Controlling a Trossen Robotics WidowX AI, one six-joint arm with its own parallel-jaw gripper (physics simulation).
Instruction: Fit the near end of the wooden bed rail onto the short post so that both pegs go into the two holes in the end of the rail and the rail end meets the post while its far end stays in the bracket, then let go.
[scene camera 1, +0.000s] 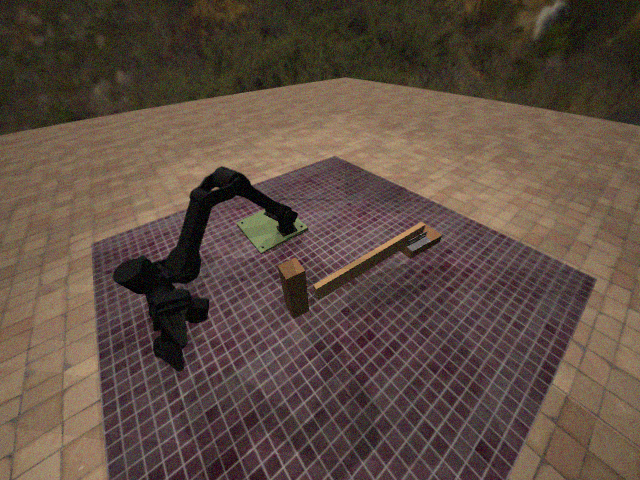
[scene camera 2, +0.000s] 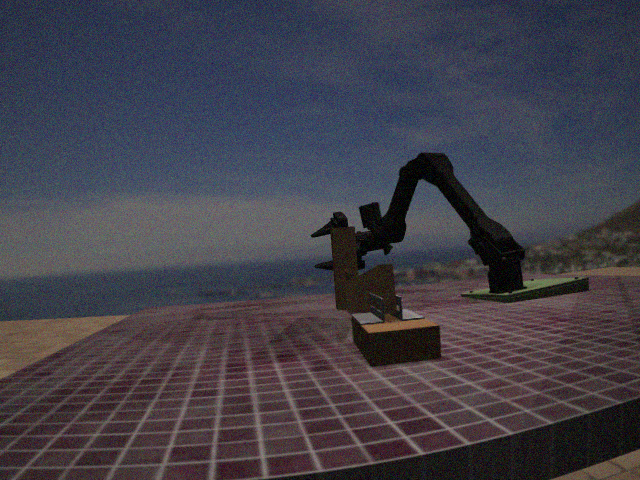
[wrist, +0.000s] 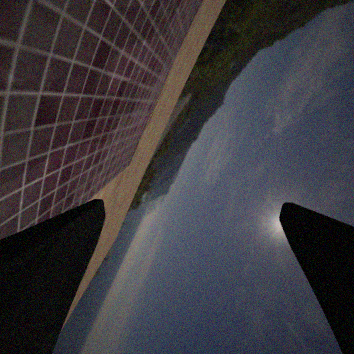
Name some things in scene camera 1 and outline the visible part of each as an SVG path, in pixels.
The gripper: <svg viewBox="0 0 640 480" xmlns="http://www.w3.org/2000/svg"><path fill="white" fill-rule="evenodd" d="M185 289L163 291L155 294L148 301L149 316L153 320L154 332L161 330L161 336L158 336L153 342L155 357L160 357L178 372L184 370L182 349L187 345L186 321L189 323L203 322L207 320L209 311L209 299L192 298L190 292Z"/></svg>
A wooden bed rail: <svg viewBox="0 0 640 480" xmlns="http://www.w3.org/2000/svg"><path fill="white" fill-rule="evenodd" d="M425 224L420 222L314 284L313 287L317 299L320 300L405 248L409 240L424 232Z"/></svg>
